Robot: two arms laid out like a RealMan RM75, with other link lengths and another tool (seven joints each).
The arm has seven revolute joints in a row. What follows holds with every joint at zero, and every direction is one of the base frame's.
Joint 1 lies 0.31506 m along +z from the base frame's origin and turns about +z.
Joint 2 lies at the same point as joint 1 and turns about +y.
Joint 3 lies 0.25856 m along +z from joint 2 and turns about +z.
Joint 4 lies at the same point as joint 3 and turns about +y.
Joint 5 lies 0.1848 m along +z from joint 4 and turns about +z.
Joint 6 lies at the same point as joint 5 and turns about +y.
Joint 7 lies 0.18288 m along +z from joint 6 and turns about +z.
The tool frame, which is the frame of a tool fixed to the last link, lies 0.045 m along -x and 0.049 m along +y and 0.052 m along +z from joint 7; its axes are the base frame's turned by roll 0.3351, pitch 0 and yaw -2.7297 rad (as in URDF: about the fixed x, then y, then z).
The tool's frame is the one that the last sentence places.
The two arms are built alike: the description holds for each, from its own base.
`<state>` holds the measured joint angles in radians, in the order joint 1, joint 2, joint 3, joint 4, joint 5, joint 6, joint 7, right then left.
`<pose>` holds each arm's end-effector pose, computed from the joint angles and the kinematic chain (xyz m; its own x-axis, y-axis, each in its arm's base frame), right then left.
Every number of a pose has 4 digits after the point.
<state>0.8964 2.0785 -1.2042 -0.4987 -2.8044 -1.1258 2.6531 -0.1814 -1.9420 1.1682 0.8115 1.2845 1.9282 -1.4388</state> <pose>0.2622 0.3912 -0.0862 -0.1432 0.9894 0.0259 0.9419 0.1282 0.3105 -0.1850 0.1663 0.0458 -0.6566 0.1191 -0.7448 0.2122 0.9767 -0.0309</pose>
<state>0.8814 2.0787 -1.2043 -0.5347 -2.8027 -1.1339 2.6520 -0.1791 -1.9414 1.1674 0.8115 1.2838 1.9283 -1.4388</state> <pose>0.2603 0.3943 -0.0828 -0.1529 0.9874 0.0399 0.9424 0.1335 0.3066 -0.1854 0.1661 0.0461 -0.6568 0.1184 -0.7447 0.2097 0.9773 -0.0297</pose>
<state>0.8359 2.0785 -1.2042 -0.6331 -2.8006 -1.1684 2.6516 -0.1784 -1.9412 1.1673 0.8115 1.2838 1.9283 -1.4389</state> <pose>0.2581 0.3986 -0.0728 -0.1661 0.9836 0.0698 0.9442 0.1382 0.2991 -0.1856 0.1660 0.0461 -0.6570 0.1179 -0.7446 0.2090 0.9775 -0.0296</pose>
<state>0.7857 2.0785 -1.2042 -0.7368 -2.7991 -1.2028 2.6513 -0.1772 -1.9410 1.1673 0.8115 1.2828 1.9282 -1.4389</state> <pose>0.2569 0.4016 -0.0612 -0.1793 0.9785 0.1023 0.9450 0.1424 0.2945 -0.1857 0.1659 0.0463 -0.6568 0.1176 -0.7449 0.2077 0.9778 -0.0288</pose>
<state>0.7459 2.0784 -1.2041 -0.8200 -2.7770 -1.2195 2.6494 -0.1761 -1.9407 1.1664 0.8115 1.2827 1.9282 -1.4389</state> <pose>0.2510 0.4058 -0.0522 -0.1930 0.9710 0.1414 0.9499 0.1487 0.2750 -0.1860 0.1659 0.0465 -0.6570 0.1173 -0.7447 0.2064 0.9781 -0.0279</pose>
